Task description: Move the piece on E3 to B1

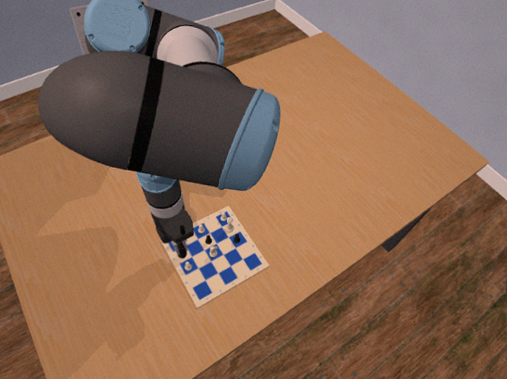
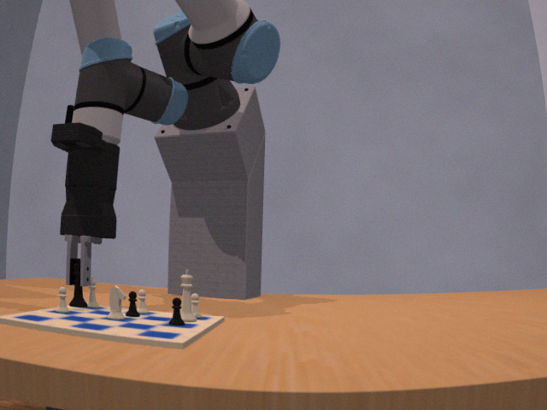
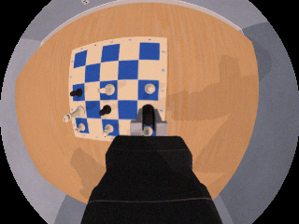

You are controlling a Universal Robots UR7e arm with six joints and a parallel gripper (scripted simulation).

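Now: the black piece 1 cm below my hand. From my hand the other things lie so: white king: 14 cm to the left, 5 cm ahead, 2 cm below; chessboard: 6 cm to the left, 6 cm ahead, 5 cm below.
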